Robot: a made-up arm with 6 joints.
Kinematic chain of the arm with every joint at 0, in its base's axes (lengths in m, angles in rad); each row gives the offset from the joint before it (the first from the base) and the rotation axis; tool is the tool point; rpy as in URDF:
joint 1: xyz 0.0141 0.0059 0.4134 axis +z
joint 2: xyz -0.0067 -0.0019 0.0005 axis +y
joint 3: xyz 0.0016 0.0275 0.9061 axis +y
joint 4: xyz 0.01 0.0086 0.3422 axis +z
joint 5: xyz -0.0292 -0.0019 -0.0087 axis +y
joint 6: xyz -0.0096 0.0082 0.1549 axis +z
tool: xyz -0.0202 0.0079 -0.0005 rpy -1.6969 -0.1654 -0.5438
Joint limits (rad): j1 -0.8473..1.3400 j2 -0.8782..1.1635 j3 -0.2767..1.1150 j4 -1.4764..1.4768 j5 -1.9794..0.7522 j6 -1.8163..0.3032
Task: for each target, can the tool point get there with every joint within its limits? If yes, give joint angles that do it. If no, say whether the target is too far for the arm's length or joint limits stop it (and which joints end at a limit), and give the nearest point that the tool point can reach.
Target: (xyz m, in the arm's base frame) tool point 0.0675 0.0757 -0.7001
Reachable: no: joint limits stop it (at a limit: joint 2, joint 3, joint 5, joint 6) | nearest point 0.6850 0.8828 0.4127 | short by 1.507 m
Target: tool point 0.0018 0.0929 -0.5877
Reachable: no: joint limits stop it (at a limit: joint 1, joint 2, joint 3, joint 5, joint 6) | nearest point 0.2334 1.0880 0.4126 | short by 1.430 m
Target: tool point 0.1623 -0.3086 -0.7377
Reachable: no: joint limits stop it (at a limit: joint 1, joint 2, joint 3, joint 5, joint 6) | nearest point 0.7650 -0.8036 0.4129 | short by 1.390 m
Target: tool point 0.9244 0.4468 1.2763
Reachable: yes | joints 0.3370 0.9773 -0.0586 -0.3639 -0.8549 -0.9082
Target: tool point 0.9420 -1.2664 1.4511
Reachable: no: too far | nearest point 0.7571 -0.8809 1.1801 | short by 0.506 m
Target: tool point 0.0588 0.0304 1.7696
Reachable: yes | joints 0.3416 -0.0918 0.6175 0.4285 -0.4749 -0.6823
